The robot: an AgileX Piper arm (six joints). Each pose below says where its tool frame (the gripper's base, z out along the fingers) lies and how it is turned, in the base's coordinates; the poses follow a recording.
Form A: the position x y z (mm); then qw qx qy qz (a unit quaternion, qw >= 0).
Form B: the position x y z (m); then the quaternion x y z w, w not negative. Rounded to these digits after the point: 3 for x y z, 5 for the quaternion.
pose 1, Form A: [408 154 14 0.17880 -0.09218 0.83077 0.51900]
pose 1, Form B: [0.408 0.154 0.014 -0.09218 0.83077 0.51900 0.17880]
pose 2, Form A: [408 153 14 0.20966 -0.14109 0.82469 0.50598]
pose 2, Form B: [0.408 0.153 0.014 -0.14109 0.82469 0.50598 0.20966]
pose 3, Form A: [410 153 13 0.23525 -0.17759 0.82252 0.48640]
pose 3, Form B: [0.410 0.153 0.013 -0.17759 0.82252 0.48640 0.23525]
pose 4, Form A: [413 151 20 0.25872 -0.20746 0.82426 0.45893]
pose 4, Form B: [0.413 0.151 0.020 -0.20746 0.82426 0.45893 0.25872]
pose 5, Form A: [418 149 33 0.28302 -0.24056 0.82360 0.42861]
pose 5, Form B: [0.418 0.149 0.033 -0.24056 0.82360 0.42861 0.28302]
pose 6, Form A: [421 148 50 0.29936 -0.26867 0.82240 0.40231]
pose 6, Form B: [0.421 0.148 0.050 -0.26867 0.82240 0.40231 0.29936]
